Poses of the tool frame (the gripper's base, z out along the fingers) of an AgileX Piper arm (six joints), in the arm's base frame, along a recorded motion.
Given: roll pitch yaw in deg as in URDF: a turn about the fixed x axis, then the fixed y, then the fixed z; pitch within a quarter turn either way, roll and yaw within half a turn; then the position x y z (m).
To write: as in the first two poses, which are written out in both.
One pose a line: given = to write
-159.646, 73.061, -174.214, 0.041, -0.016, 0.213 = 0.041, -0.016, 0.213; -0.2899, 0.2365, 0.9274; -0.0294, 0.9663, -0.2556; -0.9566, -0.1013, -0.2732
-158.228, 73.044, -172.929, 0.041, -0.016, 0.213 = 0.041, -0.016, 0.213; -0.2894, 0.2378, 0.9272; -0.0359, 0.9653, -0.2587; -0.9565, -0.1082, -0.2708
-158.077, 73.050, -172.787, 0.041, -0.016, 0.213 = 0.041, -0.016, 0.213; -0.2892, 0.2378, 0.9272; -0.0366, 0.9652, -0.2590; -0.9566, -0.1088, -0.2705
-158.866, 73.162, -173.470, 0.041, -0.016, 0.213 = 0.041, -0.016, 0.213; -0.2878, 0.2368, 0.9280; -0.0329, 0.9659, -0.2567; -0.9571, -0.1044, -0.2702
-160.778, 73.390, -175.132, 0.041, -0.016, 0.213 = 0.041, -0.016, 0.213; -0.2848, 0.2342, 0.9295; -0.0243, 0.9676, -0.2513; -0.9583, -0.0941, -0.2699
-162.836, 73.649, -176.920, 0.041, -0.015, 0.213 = 0.041, -0.015, 0.213; -0.2811, 0.2314, 0.9314; -0.0151, 0.9693, -0.2454; -0.9596, -0.0831, -0.2690
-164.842, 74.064, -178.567, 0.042, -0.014, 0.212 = 0.042, -0.014, 0.212; -0.2745, 0.2272, 0.9344; -0.0069, 0.9712, -0.2382; -0.9616, -0.0718, -0.2650
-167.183, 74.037, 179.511, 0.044, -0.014, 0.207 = 0.044, -0.014, 0.207; -0.2750, 0.2216, 0.9356; 0.0023, 0.9732, -0.2298; -0.9614, -0.0610, -0.2682
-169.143, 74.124, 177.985, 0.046, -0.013, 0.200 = 0.046, -0.013, 0.200; -0.2734, 0.2156, 0.9374; 0.0096, 0.9751, -0.2215; -0.9619, -0.0515, -0.2687
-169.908, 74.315, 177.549, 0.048, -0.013, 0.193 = 0.048, -0.013, 0.193; -0.2701, 0.2107, 0.9395; 0.0116, 0.9764, -0.2156; -0.9628, -0.0474, -0.2662
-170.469, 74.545, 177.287, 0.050, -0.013, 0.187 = 0.050, -0.013, 0.187; -0.2662, 0.2061, 0.9416; 0.0126, 0.9775, -0.2104; -0.9638, -0.0441, -0.2628
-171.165, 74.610, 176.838, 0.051, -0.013, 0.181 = 0.051, -0.013, 0.181; -0.2650, 0.2024, 0.9428; 0.0146, 0.9785, -0.2059; -0.9641, -0.0408, -0.2622
